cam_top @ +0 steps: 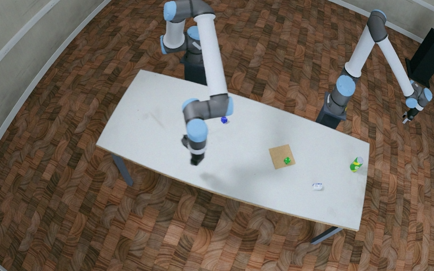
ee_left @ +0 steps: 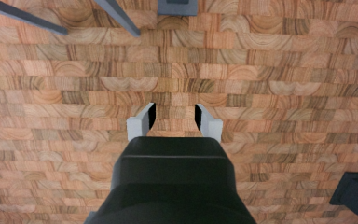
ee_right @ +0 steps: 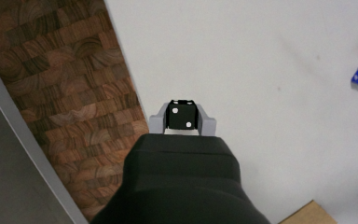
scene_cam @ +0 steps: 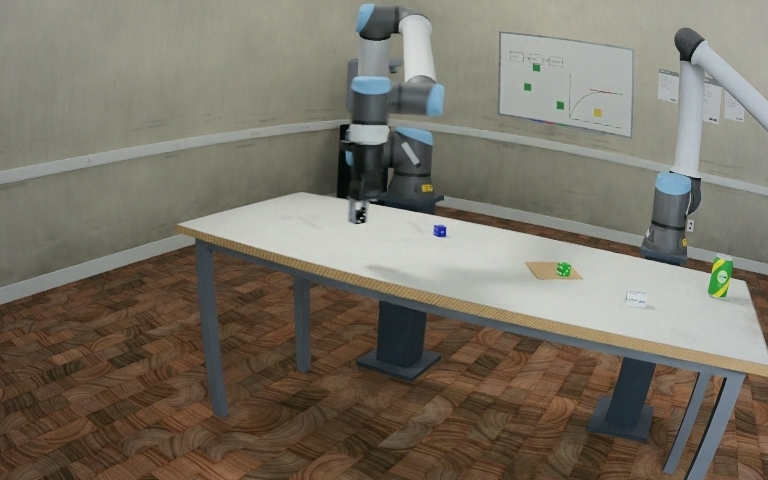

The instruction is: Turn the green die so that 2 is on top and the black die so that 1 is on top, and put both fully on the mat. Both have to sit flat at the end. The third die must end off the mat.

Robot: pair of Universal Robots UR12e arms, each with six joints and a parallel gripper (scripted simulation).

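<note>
Right now the tan mat is 45 cm to the left of my right hand, 27 cm behind it and 12 cm below it. Also, from my right hand: black die right at my right hand; then green die 48 cm to the left, 24 cm behind, 10 cm below; then blue die 37 cm behind, 10 cm below, 3 cm to the left.
</note>
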